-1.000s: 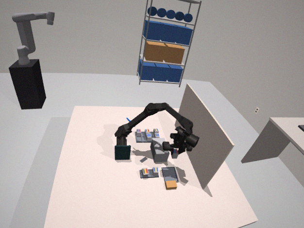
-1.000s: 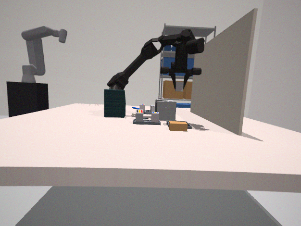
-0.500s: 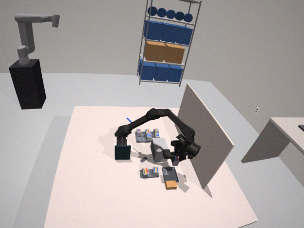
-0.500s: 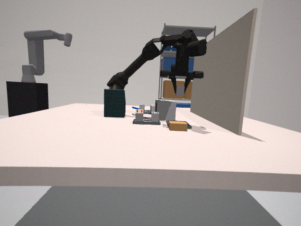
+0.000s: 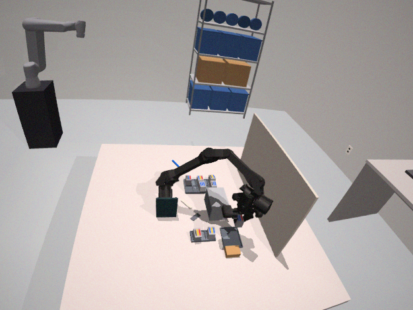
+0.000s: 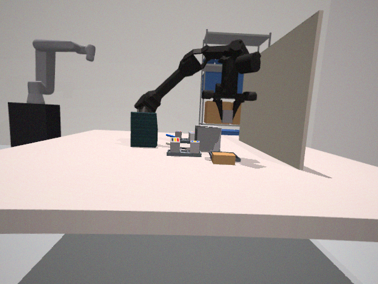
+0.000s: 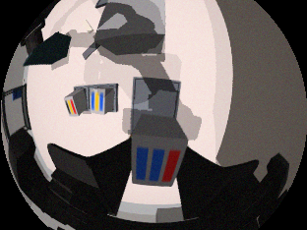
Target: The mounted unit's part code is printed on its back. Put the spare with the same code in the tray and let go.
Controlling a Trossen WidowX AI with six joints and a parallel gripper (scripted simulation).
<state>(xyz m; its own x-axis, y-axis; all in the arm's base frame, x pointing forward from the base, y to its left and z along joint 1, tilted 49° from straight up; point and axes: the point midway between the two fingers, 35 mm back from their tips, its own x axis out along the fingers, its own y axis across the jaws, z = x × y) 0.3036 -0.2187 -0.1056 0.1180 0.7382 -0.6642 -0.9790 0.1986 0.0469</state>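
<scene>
Right now my gripper tip is 130 mm above the dark tray. From my gripper tip the other things lie so: rack: 140 mm behind, 40 mm to the left, 130 mm below; then orange block: 30 mm behind, 80 mm to the right, 120 mm below; then grey mounted unit: 20 mm behind, 210 mm to the left, 90 mm below.
</scene>
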